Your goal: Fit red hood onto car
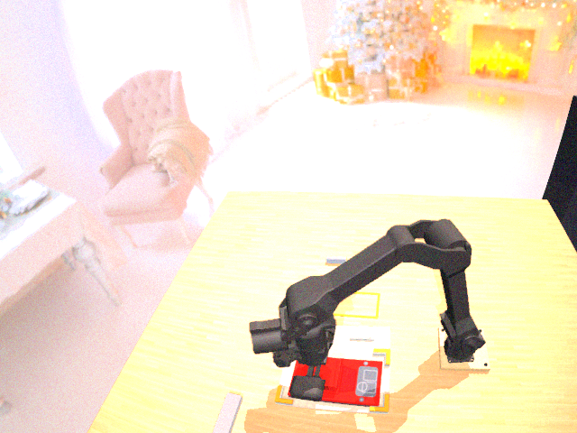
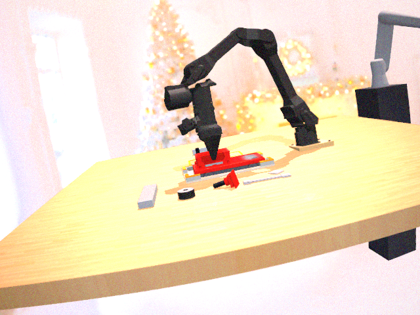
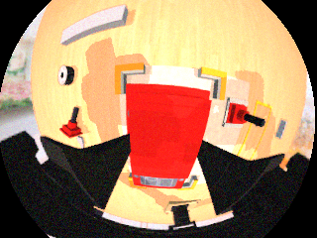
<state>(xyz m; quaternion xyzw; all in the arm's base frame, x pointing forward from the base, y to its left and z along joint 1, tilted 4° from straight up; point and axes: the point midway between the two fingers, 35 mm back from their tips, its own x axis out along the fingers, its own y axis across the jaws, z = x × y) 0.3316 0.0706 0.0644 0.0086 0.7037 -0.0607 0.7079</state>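
The red hood is 1 cm above my gripper tip. From my gripper tip the other things lie so: thin grey strip (21 cm to the left, 9 cm behind, 4 cm below); grey engine block (2 cm below, 1 cm to the left); black wheel (20 cm to the left, 11 cm ahead, 3 cm below).
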